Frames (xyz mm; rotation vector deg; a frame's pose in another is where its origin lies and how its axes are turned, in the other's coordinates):
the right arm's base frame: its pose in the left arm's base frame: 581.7 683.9 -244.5 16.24 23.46 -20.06
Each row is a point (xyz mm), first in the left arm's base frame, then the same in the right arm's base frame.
Working: the left arm's base frame: its pose in the right arm's base frame: -419.2 -792.6 249.0 -16.24 -23.46 20.06

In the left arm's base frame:
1: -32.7 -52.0 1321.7
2: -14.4 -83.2 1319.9
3: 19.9 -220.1 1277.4
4: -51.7 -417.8 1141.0
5: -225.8 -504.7 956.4
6: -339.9 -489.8 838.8
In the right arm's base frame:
1: -1005.1 -592.0 1418.2
2: -980.1 -613.4 1433.3
3: -894.9 -732.0 1453.4
4: -843.5 -964.7 1375.7
5: -889.5 -1146.4 1183.9
6: -940.7 -1200.0 1037.0

